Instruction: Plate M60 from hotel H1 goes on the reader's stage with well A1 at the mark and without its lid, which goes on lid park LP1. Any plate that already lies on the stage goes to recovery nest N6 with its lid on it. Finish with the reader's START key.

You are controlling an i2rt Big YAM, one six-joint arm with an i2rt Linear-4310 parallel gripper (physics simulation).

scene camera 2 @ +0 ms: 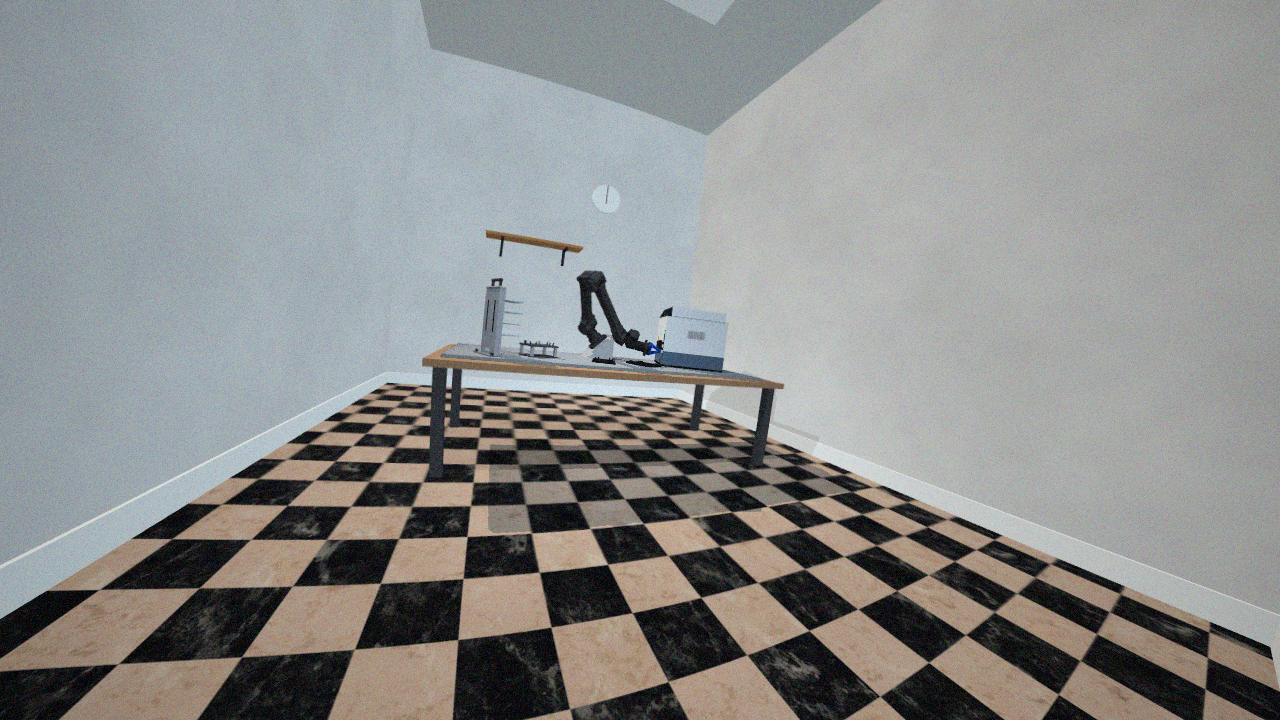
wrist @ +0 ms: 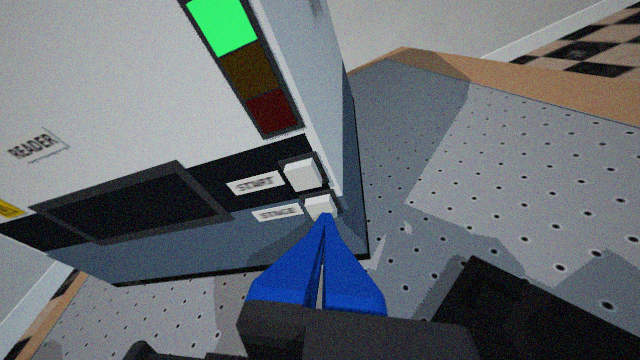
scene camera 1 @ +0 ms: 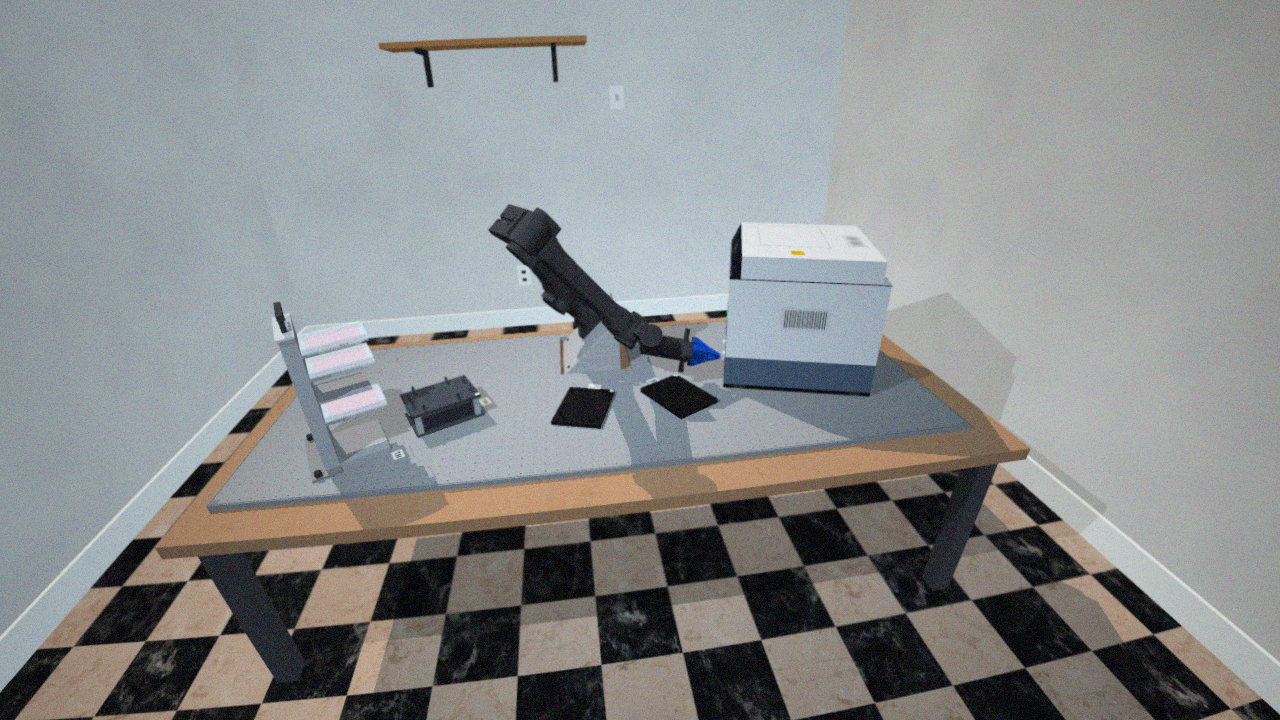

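Pixels of known places: gripper, fingertip midpoint: [scene camera 2: 660,351] [wrist: 326,219] [scene camera 1: 719,356]; arm's base, origin of the base link: [scene camera 2: 598,342] [scene camera 1: 595,320].
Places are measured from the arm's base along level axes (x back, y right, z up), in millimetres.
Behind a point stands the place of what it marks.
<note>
My gripper [scene camera 1: 718,355] @[x -281, y -302, z -7 mm] [scene camera 2: 659,349] @[x -281, y -302, z -7 mm] [wrist: 326,219] @[x -281, y -302, z -7 mm] is shut and empty. In the wrist view its blue tips overlap the lower edge of the white STAGE key [wrist: 320,204] @[x -282, y -308, z 2 mm]; I cannot tell whether they touch it. The START key [wrist: 303,174] @[x -281, y -308, z 30 mm] is just above. The white and blue reader [scene camera 1: 805,313] @[x -356, y -486, z 128 mm] [scene camera 2: 695,337] @[x -355, y -483, z 100 mm] [wrist: 125,90] @[x -219, y -336, z 102 mm] has its green lamp lit; no open stage shows. The hotel [scene camera 1: 306,394] @[x -493, y 605, z 99 mm] [scene camera 2: 493,318] @[x -469, y 636, z 77 mm] at the left holds three plates with pinkish tops, the top one [scene camera 1: 332,337] @[x -413, y 559, z 183 mm], a middle one [scene camera 1: 340,360] @[x -413, y 557, z 130 mm] and a lower one [scene camera 1: 353,402] @[x -408, y 560, z 24 mm]. Their labels are not readable.
A dark raised rack [scene camera 1: 440,398] @[x -330, y 396, z -31 mm] [scene camera 2: 538,347] @[x -384, y 412, z -36 mm] stands beside the hotel. Two black pads, one nearer the rack [scene camera 1: 583,407] @[x -349, y 58, z -81 mm] and one nearer the reader [scene camera 1: 679,395] @[x -338, y -184, z -79 mm], lie in front of the arm. The grey perforated board [scene camera 1: 501,456] @[x -500, y 245, z -91 mm] lies on the wooden table [scene camera 1: 572,501] @[x -652, y 96, z -103 mm].
</note>
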